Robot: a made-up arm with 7 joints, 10 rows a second.
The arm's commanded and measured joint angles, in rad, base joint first. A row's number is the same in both.
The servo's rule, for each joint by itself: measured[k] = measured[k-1] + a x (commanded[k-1-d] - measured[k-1]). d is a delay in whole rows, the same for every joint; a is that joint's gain. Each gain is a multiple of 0.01, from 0.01 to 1. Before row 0 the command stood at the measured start. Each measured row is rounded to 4 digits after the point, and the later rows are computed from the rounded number. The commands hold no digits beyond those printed.
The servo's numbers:
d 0
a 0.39 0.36 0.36 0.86 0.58 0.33 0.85
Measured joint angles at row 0:
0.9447, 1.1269, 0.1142, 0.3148, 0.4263, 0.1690, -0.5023
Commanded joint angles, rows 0 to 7:
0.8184, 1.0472, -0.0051, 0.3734, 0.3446, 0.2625, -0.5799
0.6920, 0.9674, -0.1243, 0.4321, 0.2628, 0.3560, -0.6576
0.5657, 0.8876, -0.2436, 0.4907, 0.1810, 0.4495, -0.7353
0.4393, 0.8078, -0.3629, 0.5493, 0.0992, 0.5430, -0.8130
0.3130, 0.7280, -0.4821, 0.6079, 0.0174, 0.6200, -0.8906
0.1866, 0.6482, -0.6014, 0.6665, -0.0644, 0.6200, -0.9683
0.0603, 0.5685, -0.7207, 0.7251, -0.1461, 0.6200, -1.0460
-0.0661, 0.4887, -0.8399, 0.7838, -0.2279, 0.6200, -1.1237
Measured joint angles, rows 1 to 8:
0.8954, 1.0982, 0.0713, 0.3652, 0.3789, 0.1999, -0.5683
0.8161, 1.0511, 0.0009, 0.4227, 0.3116, 0.2514, -0.6442
0.7184, 0.9922, -0.0871, 0.4812, 0.2359, 0.3168, -0.7216
0.6096, 0.9258, -0.1864, 0.5398, 0.1566, 0.3914, -0.7993
0.4939, 0.8546, -0.2929, 0.5984, 0.0759, 0.4668, -0.8769
0.3741, 0.7803, -0.4040, 0.6570, -0.0055, 0.5174, -0.9546
0.2517, 0.7041, -0.5180, 0.7156, -0.0870, 0.5513, -1.0323
0.1278, 0.6266, -0.6339, 0.7743, -0.1687, 0.5740, -1.1100

